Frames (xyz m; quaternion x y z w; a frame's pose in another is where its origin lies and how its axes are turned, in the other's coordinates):
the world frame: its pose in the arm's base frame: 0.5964 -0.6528 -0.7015 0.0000 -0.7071 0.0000 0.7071
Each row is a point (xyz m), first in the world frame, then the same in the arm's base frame.
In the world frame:
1: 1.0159 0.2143 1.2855
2: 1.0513 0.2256 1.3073
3: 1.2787 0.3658 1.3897
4: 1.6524 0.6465 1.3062
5: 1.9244 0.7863 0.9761
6: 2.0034 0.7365 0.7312
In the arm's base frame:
1: -0.6891 -0.4385 0.3144
2: -0.7109 -0.4272 0.3498
3: -0.7933 -0.2870 0.5772
4: -0.7098 -0.0063 0.9509
5: -0.3797 0.1335 1.2229
6: -0.1348 0.0837 1.3019

